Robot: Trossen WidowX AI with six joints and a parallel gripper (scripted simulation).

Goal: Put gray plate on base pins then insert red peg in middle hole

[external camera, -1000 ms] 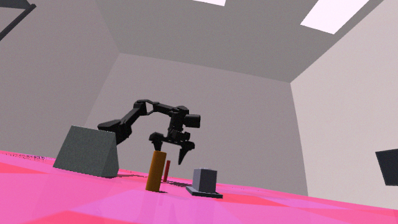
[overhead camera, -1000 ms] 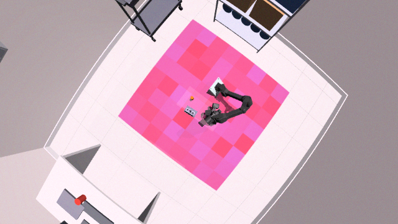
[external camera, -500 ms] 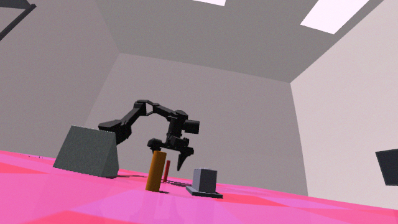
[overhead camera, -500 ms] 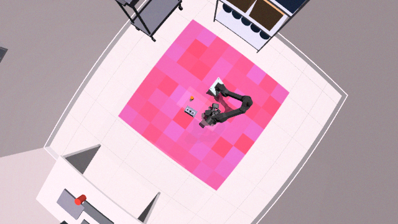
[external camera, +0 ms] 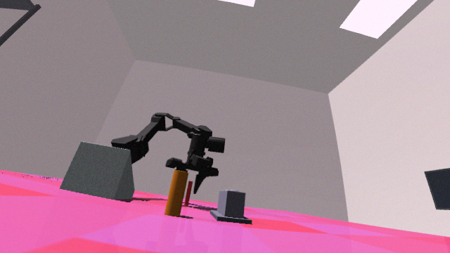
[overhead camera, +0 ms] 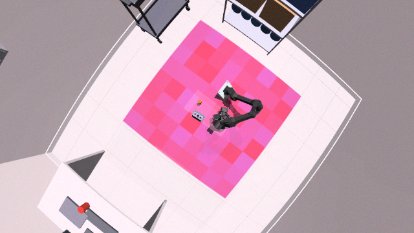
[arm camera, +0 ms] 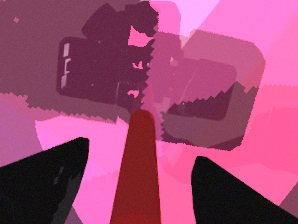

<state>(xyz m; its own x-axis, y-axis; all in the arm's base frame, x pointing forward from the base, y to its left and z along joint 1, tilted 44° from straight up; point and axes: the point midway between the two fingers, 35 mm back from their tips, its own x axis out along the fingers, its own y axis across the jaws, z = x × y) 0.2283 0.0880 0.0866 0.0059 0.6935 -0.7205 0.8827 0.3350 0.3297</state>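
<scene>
Right now my gripper tip is 120 mm short of the gray plate and 190 mm to the left of it. Also, from my gripper tip: red peg right at my gripper tip; then base 120 mm ahead, 190 mm to the right, 30 mm below; then orange cylinder 10 mm ahead, 250 mm to the right.
</scene>
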